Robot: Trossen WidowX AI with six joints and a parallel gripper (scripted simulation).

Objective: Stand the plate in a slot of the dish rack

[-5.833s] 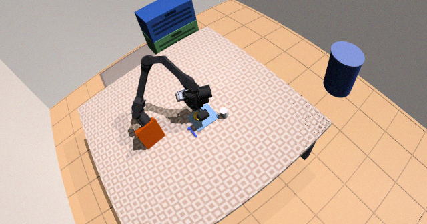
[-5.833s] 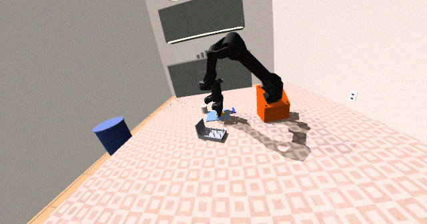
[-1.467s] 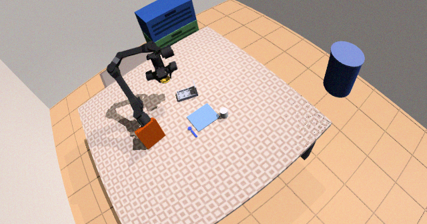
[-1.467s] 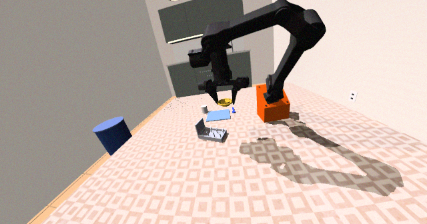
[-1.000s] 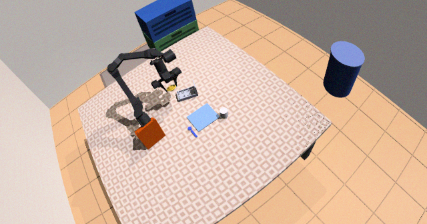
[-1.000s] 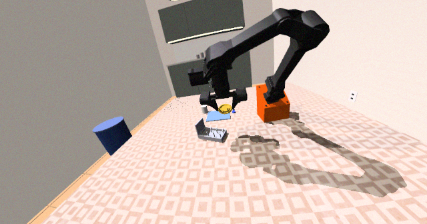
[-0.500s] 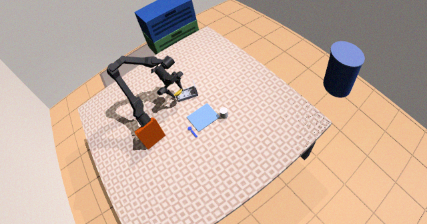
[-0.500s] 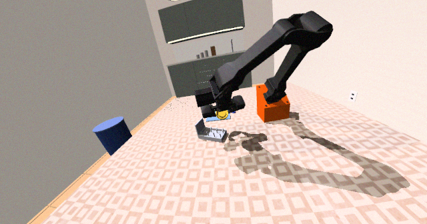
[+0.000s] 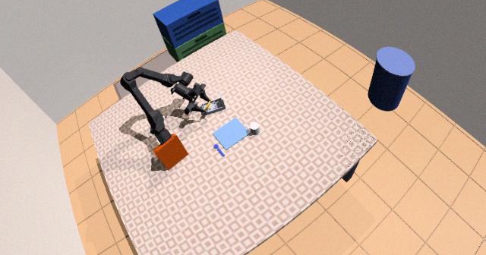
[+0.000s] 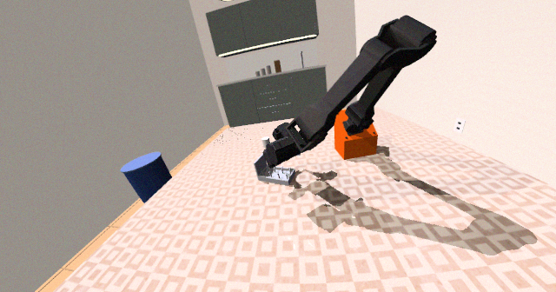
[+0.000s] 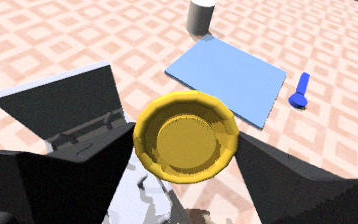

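Now: gripper tip 50 mm above the grey dish rack, 40 mm to the right of it and 40 mm short of it. From my gripper tip the other things lie so: small blue spoon: 190 mm to the right, 120 mm behind, 70 mm below; then yellow plate: 10 mm to the left; then light blue mat: 170 mm to the right, 70 mm below, 10 mm behind.
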